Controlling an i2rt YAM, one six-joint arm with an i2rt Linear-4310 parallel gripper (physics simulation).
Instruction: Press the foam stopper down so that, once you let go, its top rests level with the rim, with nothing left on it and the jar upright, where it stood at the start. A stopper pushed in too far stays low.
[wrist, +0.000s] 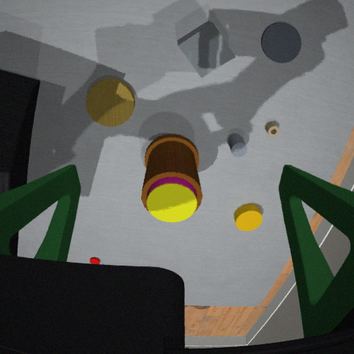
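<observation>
A brown jar (171, 161) with orange-brown rims stands upright near the middle of the wrist view. The foam stopper (172, 202) shows at its mouth, with a bright yellow top and a magenta side band. The stopper's top stands above the rim; how deep it sits inside is hidden. My gripper (179, 176) is open and empty, with one green finger on each side of the view. The jar lies in view between the fingers, apart from both, and appears beyond the fingertips.
An olive-gold disc (110, 102), a grey block (206, 49), a dark disc (281, 42), a small grey cylinder (237, 145), a small tan ring-like piece (268, 125), an orange-yellow cylinder (248, 218) and a red piece (95, 261) surround the jar. A black shape (15, 125) stands left.
</observation>
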